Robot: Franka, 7 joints.
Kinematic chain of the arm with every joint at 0, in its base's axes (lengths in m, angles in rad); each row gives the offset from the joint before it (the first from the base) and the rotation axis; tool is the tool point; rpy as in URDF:
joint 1: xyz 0 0 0.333 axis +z
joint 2: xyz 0 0 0 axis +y
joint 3: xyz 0 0 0.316 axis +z
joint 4: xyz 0.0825 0 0 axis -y
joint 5: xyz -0.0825 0 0.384 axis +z
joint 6: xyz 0 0 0 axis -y
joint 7: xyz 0.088 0 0 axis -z
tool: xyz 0 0 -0.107 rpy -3.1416 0 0
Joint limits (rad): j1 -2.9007..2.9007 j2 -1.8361..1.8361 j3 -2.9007..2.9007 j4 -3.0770..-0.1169 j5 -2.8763..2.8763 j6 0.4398..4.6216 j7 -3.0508..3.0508
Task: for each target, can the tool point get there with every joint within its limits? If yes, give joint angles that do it. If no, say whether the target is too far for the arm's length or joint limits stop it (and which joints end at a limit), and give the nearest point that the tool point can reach.
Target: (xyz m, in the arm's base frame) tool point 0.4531 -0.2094 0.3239
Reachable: yes | joints -2.1937 -0.1174 1.7081 -2.3308 -2.2922 2.7133 1.0354
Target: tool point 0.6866 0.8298 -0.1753
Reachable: no: too far | nearest point 0.4946 0.5977 -0.0332 | short by 0.333 m
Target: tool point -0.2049 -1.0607 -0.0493
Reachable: no: too far | nearest point -0.1534 -0.7941 0.0468 | short by 0.288 m
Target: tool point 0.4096 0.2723 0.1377
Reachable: yes | joints -1.4858 -0.9704 2.0017 -2.1722 -1.8841 3.1816 -0.1156
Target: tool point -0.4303 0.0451 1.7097
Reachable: no: too far | nearest point -0.2558 0.0268 1.1514 | short by 0.585 m
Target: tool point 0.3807 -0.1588 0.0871
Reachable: yes | joints 1.0893 1.2865 -1.0598 -2.5502 -0.2612 2.8433 0.8011
